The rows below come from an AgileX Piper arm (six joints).
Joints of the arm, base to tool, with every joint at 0 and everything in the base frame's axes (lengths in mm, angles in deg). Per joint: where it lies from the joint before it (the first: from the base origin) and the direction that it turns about. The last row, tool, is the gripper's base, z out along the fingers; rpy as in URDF.
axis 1: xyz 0 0 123 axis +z
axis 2: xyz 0 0 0 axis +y
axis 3: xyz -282.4 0 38.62 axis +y
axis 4: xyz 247.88 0 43.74 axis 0.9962 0 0.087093
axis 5: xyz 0 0 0 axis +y
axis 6: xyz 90.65 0 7.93 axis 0.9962 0 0.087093
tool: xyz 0 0 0 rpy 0 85 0
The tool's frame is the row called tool.
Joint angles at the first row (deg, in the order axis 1, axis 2, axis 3, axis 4, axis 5, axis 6):
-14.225, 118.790, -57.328, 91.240, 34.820, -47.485
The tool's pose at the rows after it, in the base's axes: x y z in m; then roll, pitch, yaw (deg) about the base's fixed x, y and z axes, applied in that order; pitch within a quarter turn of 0, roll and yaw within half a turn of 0:
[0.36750 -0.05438 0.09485 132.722 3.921 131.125]
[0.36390 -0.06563 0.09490 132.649 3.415 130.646]
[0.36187 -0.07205 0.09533 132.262 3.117 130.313]
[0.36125 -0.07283 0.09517 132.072 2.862 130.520]
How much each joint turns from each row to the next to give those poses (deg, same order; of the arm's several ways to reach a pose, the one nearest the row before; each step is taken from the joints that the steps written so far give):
-2.617, 0.000, -0.514, -3.496, 1.956, 1.625
-2.067, -0.001, 0.001, -1.573, 1.180, 0.547
-1.229, 0.000, 0.001, -0.488, 0.917, -0.003
-0.243, 0.065, -0.001, -0.252, 0.502, 0.043

